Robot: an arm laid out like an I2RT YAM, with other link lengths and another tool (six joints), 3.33 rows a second.
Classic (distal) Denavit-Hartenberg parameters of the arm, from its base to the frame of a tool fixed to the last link. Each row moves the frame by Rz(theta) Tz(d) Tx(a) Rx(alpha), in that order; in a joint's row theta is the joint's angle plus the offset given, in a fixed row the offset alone. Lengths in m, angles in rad.
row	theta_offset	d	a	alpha
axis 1	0	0.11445	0.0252	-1.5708
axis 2	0	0	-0.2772	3.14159
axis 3	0.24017	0	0.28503	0
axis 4	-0.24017	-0.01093	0.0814	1.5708
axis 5	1.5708	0.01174	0	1.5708
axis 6	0.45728	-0.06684	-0.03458	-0.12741
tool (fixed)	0	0.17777	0	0
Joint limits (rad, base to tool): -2.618..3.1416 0..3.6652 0..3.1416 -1.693..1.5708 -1.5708..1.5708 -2.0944..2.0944
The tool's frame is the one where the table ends.
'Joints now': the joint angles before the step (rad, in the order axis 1, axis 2, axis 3, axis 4, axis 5, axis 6). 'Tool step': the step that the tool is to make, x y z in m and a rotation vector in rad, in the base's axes. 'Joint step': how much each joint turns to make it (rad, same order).
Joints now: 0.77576 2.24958 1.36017 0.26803 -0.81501 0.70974
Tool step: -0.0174 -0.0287 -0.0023 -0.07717 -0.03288 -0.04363
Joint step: -0.01037 -0.11746 -0.15086 -0.03785 0.07417 -0.05847
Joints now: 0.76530 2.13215 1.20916 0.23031 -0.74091 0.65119
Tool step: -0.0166 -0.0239 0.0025 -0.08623 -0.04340 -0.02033
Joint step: -0.00526 -0.11097 -0.09997 -0.08909 0.07294 -0.07693
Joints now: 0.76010 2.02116 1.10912 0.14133 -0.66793 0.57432
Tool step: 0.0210 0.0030 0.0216 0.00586 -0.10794 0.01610
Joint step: -0.02526 -0.00454 0.09012 -0.07234 0.01761 -0.09936
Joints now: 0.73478 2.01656 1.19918 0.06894 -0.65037 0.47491
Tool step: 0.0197 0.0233 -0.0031 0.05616 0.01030 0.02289
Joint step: 0.00293 0.11077 0.12164 0.03769 -0.04711 0.02959
